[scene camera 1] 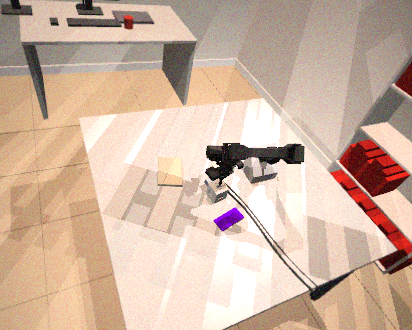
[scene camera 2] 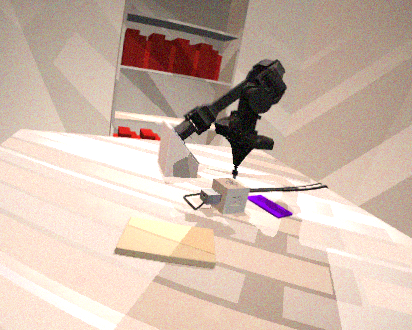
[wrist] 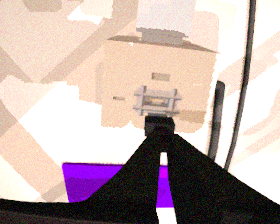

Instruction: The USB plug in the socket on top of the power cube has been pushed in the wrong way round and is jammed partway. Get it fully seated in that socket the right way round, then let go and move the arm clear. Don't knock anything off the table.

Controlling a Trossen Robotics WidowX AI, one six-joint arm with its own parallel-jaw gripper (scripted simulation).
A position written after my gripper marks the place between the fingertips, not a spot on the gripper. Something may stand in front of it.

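Observation:
USB plug (wrist: 154, 122) held by my gripper (scene camera 2: 235, 165), (wrist: 162, 141). Tan board (scene camera 2: 153, 240), out of frame in the wrist view. Purple card (wrist: 82, 179).

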